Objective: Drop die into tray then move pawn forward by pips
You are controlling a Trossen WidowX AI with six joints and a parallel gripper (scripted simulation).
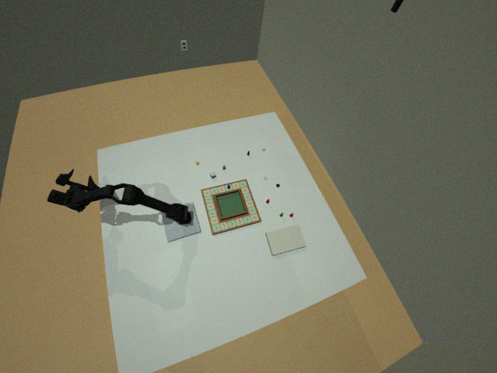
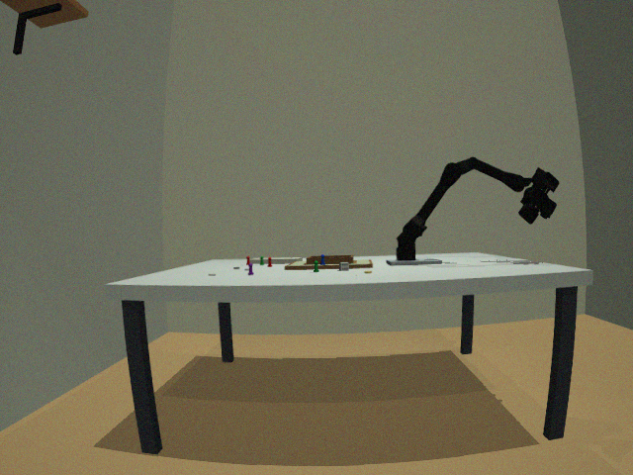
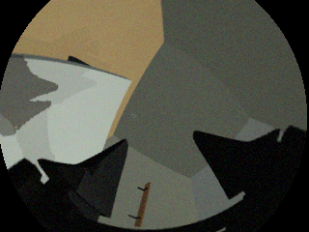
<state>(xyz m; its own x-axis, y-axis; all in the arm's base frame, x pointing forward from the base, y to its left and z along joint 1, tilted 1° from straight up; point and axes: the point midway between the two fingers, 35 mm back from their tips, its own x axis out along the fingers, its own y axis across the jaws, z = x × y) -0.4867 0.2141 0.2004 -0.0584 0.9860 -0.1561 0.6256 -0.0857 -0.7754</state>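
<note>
The white die lies 68 cm ahead of my gripper tip, 19 cm below it and 1 cm to the left of it. Also, from my gripper tip: blue pawn 76 cm ahead, 18 cm below, 8 cm to the right; purple pawn 93 cm ahead, 19 cm below, 16 cm to the left; black disc 107 cm ahead, 20 cm below, 10 cm to the right.
</note>
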